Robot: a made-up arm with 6 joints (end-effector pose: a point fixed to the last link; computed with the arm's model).
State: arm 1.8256 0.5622 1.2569 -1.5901 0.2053 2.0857
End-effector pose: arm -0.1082 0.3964 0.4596 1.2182 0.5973 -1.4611
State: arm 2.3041 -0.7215 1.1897 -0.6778 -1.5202 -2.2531
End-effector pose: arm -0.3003 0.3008 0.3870 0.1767 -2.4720 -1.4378
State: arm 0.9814 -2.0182 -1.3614 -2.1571 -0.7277 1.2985
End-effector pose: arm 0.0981 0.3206 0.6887 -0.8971 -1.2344 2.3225
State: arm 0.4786 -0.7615 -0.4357 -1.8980 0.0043 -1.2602
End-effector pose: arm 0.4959 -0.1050 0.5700 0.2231 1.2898 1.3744
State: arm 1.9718 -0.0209 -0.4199 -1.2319 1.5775 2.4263
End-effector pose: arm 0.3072 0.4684 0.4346 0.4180 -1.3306 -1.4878
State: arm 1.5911 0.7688 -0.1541 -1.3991 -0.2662 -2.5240
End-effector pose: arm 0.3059 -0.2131 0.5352 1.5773 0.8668 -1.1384
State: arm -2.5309 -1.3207 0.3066 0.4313 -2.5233 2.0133
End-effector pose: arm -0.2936 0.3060 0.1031 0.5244 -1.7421 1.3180
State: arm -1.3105 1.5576 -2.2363 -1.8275 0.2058 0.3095
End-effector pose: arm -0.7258 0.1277 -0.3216 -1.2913 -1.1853 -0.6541
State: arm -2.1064 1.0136 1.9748 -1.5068 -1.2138 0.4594
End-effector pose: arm -0.1604 -0.0527 -0.5537 0.8742 -2.3737 -1.2139
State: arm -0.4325 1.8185 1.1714 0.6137 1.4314 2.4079
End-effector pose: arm -0.0336 -0.2985 0.4617 -0.8749 1.0281 1.9842
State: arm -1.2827 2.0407 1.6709 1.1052 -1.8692 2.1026
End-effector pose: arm -0.1045 -0.3554 0.0975 -1.7377 0.7592 -1.3970
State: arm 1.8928 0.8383 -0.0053 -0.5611 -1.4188 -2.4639
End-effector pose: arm 0.3272 0.0975 0.4958 1.0671 0.5386 0.3341
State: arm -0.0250 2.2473 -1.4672 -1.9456 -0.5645 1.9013
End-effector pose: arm -0.5308 -0.3758 -0.1291 0.9750 1.6188 0.4904
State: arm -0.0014 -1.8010 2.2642 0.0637 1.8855 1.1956
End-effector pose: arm 0.4971 -0.3808 -0.0801 -0.6511 -1.9098 -1.2055
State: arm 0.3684 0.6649 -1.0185 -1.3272 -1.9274 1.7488
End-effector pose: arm 0.3293 -0.5112 -0.0626 -0.8014 0.0356 -0.3541
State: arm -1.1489 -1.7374 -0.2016 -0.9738 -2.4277 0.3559
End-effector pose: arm -0.2392 -0.4282 -0.3311 -0.1258 2.2224 0.6200
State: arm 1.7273 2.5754 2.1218 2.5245 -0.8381 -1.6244
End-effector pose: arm -0.0197 0.2217 -0.1729 -1.5861 -2.0246 0.3709
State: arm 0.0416 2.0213 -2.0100 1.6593 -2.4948 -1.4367
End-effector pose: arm -0.2563 -0.0801 -0.5464 1.0023 2.2136 0.5933
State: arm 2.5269 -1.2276 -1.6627 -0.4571 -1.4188 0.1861
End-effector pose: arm 0.1884 0.7054 0.1632 -2.0636 -0.1394 1.2289
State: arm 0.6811 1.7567 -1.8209 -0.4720 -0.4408 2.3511
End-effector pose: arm -0.1159 -0.5879 0.0088 0.0257 2.0174 1.8173
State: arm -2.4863 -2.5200 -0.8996 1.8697 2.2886 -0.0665
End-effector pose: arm -0.4140 0.0853 0.3188 -1.7825 0.5039 -0.6827
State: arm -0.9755 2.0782 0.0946 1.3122 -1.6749 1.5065
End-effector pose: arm 0.3053 0.0260 0.0946 -1.7950 -0.2504 0.3841
